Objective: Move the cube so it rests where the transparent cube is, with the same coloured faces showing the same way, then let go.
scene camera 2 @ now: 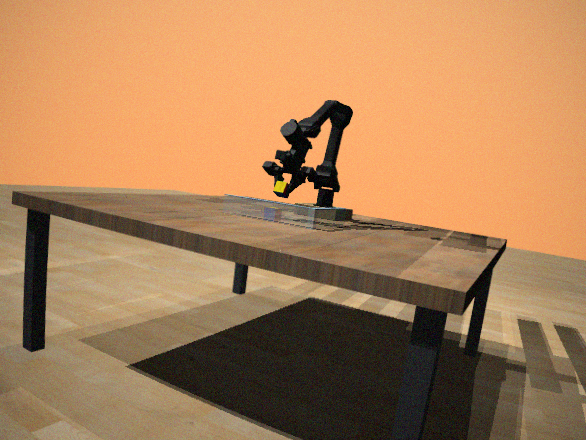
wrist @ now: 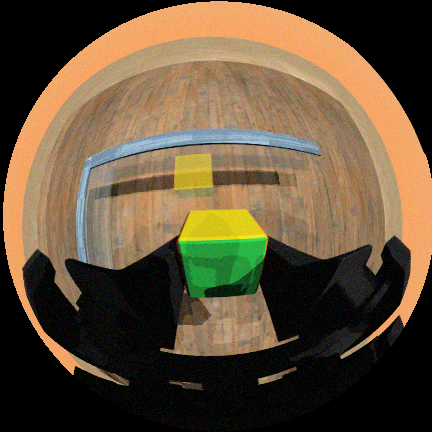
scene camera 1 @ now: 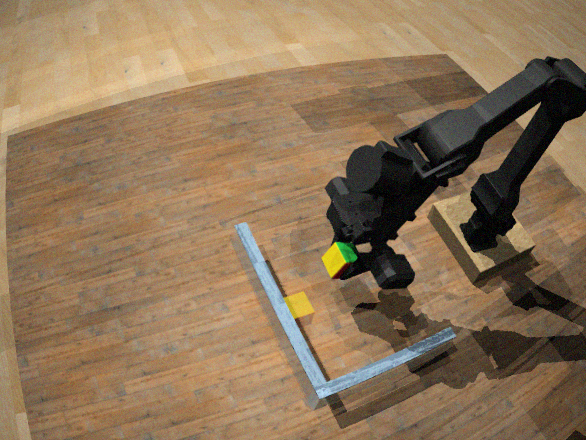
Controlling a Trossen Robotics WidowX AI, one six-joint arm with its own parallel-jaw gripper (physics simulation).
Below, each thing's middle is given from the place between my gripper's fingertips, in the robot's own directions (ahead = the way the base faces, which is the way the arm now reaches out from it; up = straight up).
My hand is 1 cm past the L-shaped rail (scene camera 1: pixel 319 393), 2 cm to the right of it and 5 cm above it. Round my hand: transparent cube (wrist: pixel 192 173) 6 cm ahead, 3 cm to the left, 6 cm below.
